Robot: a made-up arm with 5 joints.
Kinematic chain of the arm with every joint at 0, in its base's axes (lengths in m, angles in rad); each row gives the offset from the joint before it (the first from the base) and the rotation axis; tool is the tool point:
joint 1: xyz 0 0 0.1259 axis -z
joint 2: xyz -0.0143 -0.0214 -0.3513 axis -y
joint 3: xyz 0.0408 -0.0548 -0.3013 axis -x
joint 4: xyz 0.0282 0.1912 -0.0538 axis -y
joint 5: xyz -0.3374 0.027 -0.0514 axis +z
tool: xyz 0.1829 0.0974 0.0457
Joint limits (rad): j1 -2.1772..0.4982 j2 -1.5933..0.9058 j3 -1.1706..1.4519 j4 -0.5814..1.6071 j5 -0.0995..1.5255
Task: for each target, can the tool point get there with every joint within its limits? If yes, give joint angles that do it. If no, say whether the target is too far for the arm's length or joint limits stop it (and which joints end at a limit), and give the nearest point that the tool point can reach.
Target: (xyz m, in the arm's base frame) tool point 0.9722 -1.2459 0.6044
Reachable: no: too far | nearest point 0.5196 -0.6659 0.0446 | short by 0.924 m
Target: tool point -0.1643 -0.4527 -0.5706
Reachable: yes | joints -1.8088 -0.6101 0.2009 0.3601 0.3782
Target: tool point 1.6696 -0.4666 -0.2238
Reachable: no: too far | nearest point 0.8570 -0.3500 -0.2613 | short by 0.822 m
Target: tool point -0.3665 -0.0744 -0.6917
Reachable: yes | joints -1.2127 -0.1334 0.0070 0.5725 0.5298
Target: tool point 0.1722 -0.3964 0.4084
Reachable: no: joint limits stop it (at a limit: joint 1, joint 2, joint 5) | nearest point 0.1126 -0.5959 0.1436 | short by 0.337 m
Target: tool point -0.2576 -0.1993 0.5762
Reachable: no: joint limits stop it (at a limit: joint 2, joint 5) | nearest point -0.2672 -0.2067 0.1352 | short by 0.441 m
